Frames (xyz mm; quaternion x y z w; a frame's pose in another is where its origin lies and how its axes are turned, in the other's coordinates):
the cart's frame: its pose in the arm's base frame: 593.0 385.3 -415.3 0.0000 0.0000 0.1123 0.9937
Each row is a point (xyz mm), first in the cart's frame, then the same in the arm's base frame.
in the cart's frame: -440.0 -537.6 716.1
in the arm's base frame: 284.1 -236.9 300.8
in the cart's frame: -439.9 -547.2 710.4
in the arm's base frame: 286.3 -246.3 295.1
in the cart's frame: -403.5 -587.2 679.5
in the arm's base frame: 330.7 -277.1 264.2
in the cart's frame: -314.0 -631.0 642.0
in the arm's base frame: 427.7 -299.9 226.7
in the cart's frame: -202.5 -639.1 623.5
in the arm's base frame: 538.2 -282.9 208.2
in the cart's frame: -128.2 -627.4 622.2
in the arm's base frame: 608.1 -254.9 206.9
